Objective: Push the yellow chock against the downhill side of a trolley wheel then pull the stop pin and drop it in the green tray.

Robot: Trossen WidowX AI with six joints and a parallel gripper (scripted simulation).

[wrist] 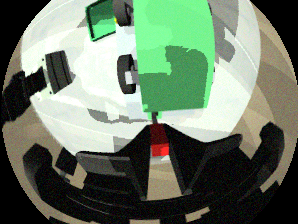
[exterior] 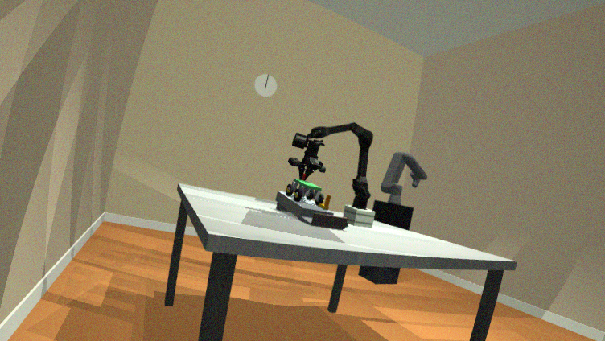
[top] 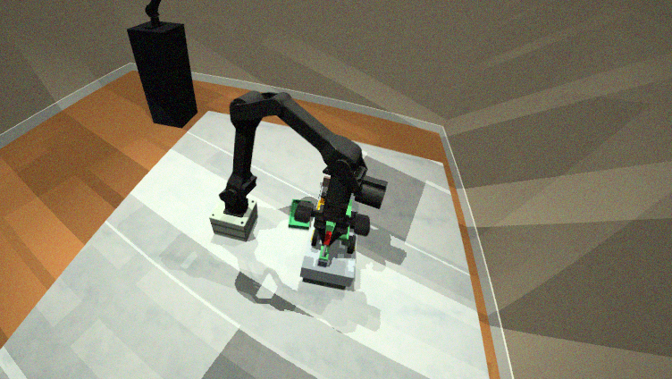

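Right now the yellow chock is 30 mm behind my gripper tip, 200 mm to the left of it and 80 mm below it. Also, from my gripper tip: green-topped trolley: 30 mm ahead, 100 mm to the left, 50 mm below; then dark brown block: 30 mm ahead, 380 mm to the left, 130 mm below; then red-headed stop pin: right at my gripper tip.
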